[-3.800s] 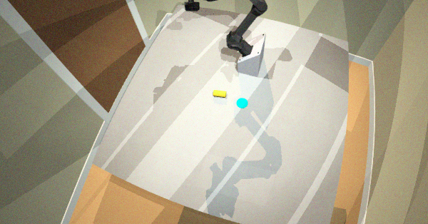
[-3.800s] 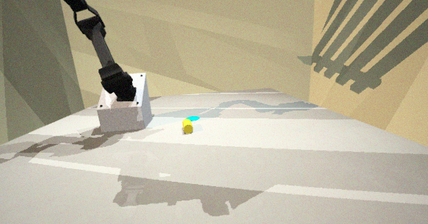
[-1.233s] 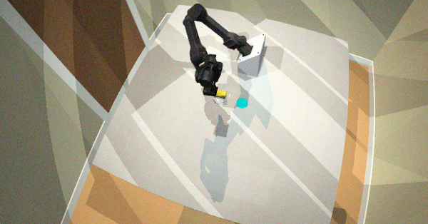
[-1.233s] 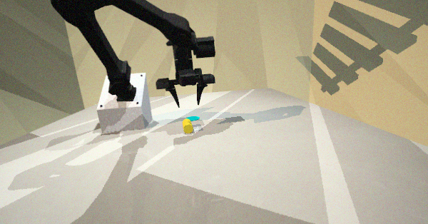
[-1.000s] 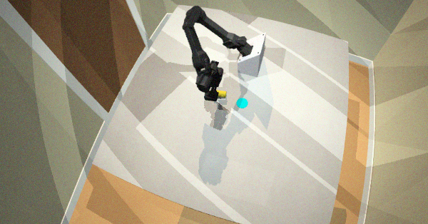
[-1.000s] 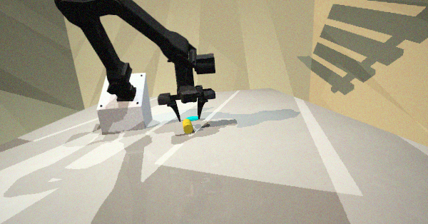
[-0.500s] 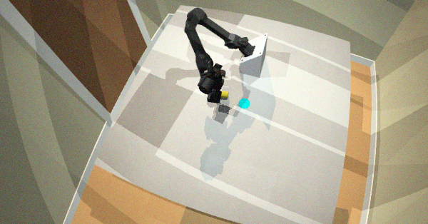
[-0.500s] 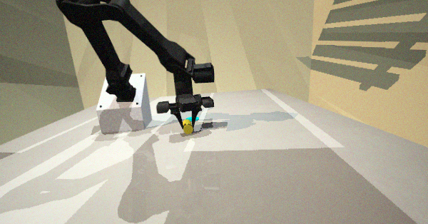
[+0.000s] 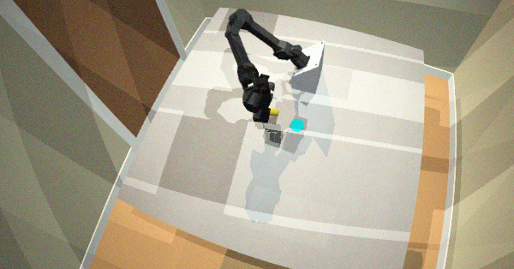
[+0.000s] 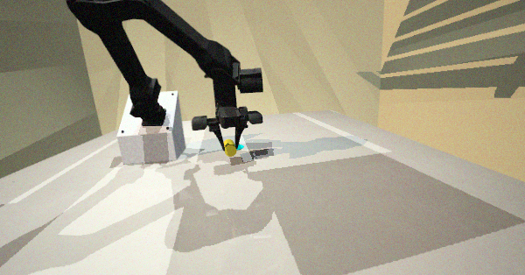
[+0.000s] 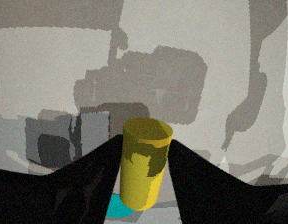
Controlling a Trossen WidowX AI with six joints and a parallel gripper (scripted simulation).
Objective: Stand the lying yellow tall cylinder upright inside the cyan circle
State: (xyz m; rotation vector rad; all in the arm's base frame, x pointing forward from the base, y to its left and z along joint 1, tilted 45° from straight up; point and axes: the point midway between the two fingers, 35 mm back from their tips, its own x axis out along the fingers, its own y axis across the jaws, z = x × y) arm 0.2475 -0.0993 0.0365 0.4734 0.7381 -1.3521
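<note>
My gripper tip is 140 mm to the right of the cyan circle and 40 mm above it. Also, from my gripper tip: yellow tall cylinder 20 mm to the left.
</note>
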